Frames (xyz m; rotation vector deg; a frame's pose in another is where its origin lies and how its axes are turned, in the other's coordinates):
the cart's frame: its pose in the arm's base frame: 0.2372 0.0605 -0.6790 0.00 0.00 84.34
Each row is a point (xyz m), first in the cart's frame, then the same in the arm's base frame.
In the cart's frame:
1: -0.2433 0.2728 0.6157
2: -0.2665 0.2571 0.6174
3: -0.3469 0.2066 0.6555
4: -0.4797 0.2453 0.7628
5: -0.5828 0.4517 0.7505
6: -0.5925 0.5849 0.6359
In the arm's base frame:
1: -0.0583 -0.1547 -0.0633
2: -0.0449 -0.1793 -0.0616
3: -0.0026 -0.2643 -0.0235
4: -0.0542 -0.3927 0.0838
5: -0.2698 -0.4749 0.0715
6: -0.4033 -0.4714 -0.0431

